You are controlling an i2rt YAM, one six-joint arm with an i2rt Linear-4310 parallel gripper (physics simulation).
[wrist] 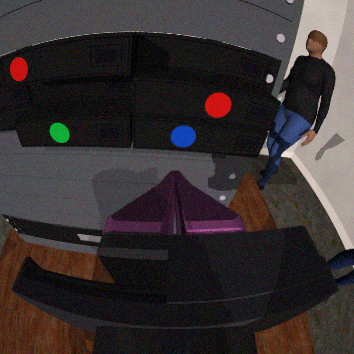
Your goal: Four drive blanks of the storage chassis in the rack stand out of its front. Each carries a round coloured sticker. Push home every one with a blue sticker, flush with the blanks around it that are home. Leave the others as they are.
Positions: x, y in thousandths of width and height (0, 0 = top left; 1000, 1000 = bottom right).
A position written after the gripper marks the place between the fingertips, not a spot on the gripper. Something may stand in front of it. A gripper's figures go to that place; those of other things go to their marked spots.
The gripper (493, 501) is 0.13 m from the lens. A drive blank (304, 346): 0.14 m from the lens.
